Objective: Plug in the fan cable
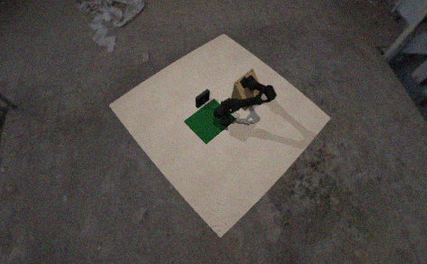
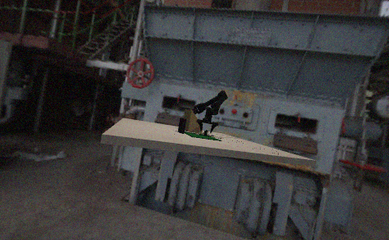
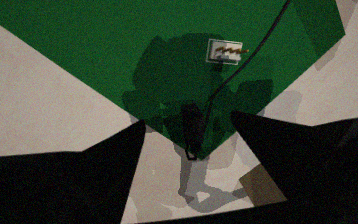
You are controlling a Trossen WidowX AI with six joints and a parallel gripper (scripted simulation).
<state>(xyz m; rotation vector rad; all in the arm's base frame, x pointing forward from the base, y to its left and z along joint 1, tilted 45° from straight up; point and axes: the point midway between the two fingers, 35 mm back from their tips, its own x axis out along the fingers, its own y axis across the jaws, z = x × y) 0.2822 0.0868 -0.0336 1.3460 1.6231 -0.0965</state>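
Now: gripper tip 1 cm past the black plug and 1 cm above it. Also, from my gripper tip: black fan: 22 cm to the right, 3 cm above, 2 cm behind; then green board: 8 cm to the right, 6 cm ahead, 5 cm below.
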